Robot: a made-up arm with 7 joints.
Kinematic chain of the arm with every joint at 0, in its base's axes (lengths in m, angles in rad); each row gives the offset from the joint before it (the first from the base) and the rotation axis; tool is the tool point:
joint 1: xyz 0 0 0.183 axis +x
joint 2: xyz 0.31 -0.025 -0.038 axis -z
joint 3: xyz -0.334 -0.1 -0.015 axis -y
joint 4: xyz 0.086 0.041 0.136 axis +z
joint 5: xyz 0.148 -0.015 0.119 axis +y
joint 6: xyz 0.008 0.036 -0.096 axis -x
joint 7: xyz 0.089 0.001 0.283 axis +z
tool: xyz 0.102 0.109 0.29
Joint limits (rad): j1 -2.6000..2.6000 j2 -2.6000..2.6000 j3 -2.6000..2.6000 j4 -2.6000..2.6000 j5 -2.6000..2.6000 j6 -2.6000..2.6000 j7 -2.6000..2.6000
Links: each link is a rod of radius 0.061 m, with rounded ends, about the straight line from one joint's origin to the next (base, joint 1, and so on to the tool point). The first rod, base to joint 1, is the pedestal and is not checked.
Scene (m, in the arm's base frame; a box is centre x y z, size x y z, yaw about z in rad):
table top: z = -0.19
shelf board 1: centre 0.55 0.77 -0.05 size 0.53 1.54 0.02 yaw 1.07
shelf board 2: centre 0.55 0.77 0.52 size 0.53 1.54 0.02 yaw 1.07
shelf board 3: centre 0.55 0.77 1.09 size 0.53 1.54 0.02 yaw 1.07
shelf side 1: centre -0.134 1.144 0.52 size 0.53 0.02 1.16 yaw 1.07
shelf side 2: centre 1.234 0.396 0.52 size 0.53 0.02 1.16 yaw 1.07
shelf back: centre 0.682 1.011 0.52 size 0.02 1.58 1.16 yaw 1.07
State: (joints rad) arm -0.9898 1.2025 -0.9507 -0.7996 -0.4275 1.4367 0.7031
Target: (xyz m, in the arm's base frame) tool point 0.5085 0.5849 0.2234
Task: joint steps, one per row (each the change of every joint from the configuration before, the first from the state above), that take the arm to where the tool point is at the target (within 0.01 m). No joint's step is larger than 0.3 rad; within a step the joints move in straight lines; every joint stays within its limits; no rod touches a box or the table.
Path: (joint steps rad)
1: -0.0295 -0.0982 0.2500 0.0879 -0.0453 -0.2274 0.0026
2: -0.0294 -0.0983 0.2501 0.0879 -0.0452 -0.2273 0.0025
3: -0.0295 -0.0982 0.2500 0.0880 -0.0453 -0.2274 0.0026
4: -0.0295 -0.0983 0.2500 0.0879 -0.0452 -0.2273 0.0026

